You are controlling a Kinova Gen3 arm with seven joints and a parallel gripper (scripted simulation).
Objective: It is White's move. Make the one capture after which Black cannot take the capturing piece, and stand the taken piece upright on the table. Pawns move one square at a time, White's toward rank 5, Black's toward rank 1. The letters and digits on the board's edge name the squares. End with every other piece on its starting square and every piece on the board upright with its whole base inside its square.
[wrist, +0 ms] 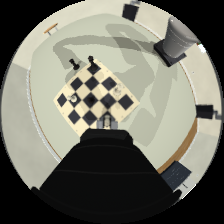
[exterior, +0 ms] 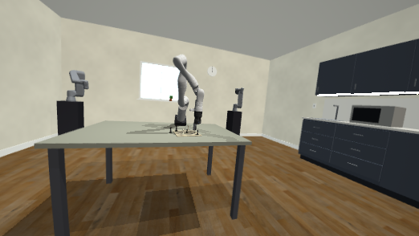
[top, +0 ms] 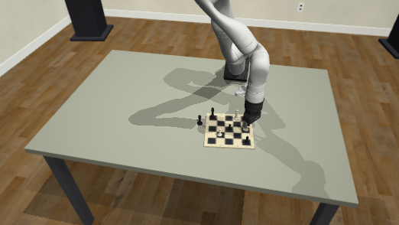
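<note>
The chessboard is 80 mm to the right of my hand and 50 mm below it.
</note>
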